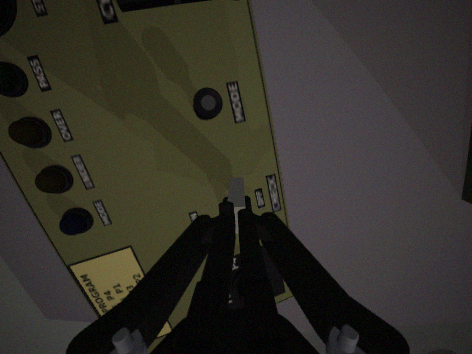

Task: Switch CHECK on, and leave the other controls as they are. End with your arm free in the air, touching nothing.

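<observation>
My gripper is shut and empty, with its fingertips together over the olive panel near the panel's right edge. The CHECK label is just right of the fingertips, and the OFF label lies between them and it. Part of the ON label shows left of the fingers. The CHECK switch itself does not show; the black fingers cover the area between ON and OFF, so its position cannot be told. Whether the tips touch anything is also unclear.
The MODE knob stands above the fingertips. At the left are a green PASS button, two dark amber buttons and a blue button. A yellow PROGRAM card is at lower left. A shadow crosses the panel.
</observation>
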